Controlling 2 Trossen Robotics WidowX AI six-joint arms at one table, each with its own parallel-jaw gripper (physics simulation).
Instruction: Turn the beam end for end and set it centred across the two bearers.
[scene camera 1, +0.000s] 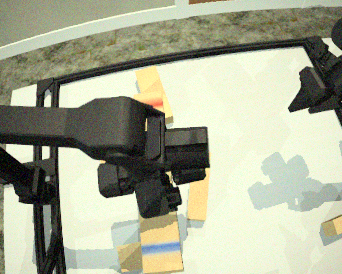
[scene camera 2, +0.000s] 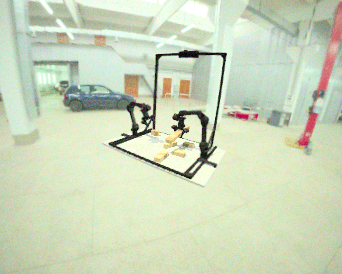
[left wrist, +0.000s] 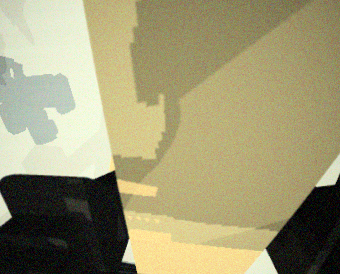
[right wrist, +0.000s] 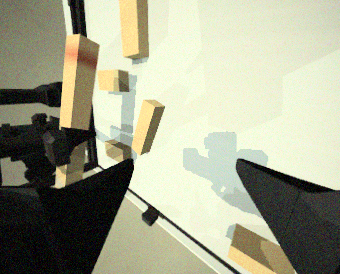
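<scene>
The long wooden beam is held above the table. In scene camera 1 its blue band is near the bottom end and its red band near the top end; the red band also shows in the right wrist view. My left gripper is shut on the beam near its middle, and hides that part in scene camera 1. My right gripper is open and empty, apart from the beam. I cannot tell which blocks are the bearers.
Several loose wooden blocks lie on the table: a long one, one right of the beam, one beside the blue end, one at the far right, and one in the right wrist view. A black frame borders the table.
</scene>
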